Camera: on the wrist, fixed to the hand. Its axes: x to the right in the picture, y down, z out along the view.
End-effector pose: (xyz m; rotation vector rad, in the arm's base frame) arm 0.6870 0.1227 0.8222 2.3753 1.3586 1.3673
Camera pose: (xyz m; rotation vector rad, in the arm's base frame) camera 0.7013 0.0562 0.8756 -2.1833 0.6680 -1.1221
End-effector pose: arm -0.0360 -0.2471 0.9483 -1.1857 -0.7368 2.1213
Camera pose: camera -0.0102 -0.2963 0.8820 1.5129 -0.3000 -1.8717
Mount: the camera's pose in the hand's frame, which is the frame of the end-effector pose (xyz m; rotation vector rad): -0.0102 0.0740 -0.0436 -0.0821 0.1804 1.5754
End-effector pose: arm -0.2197 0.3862 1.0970 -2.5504 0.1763 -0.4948
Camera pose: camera -0.2476 0.3047 1.0895 -1.6411 1.9941 -0.0392
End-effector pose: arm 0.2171 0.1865 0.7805 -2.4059 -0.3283 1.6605
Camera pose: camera 0.2595 0.1112 0.7836 1.8101 -1.2580 -1.0222
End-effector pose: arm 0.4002 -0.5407 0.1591 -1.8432 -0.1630 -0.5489
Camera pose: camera 0.4064 -0.6048 0.1014 -1.4292 1.3341 0.4105
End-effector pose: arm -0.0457 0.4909 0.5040 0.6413 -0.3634 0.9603
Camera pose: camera -0.1133 0.5431 0.4905 0.0632 -0.7581 2.4544
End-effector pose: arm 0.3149 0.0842 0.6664 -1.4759 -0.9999 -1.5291
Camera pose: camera 0.3661 0.0151 0.6571 -1.4441 0.4183 -0.4650
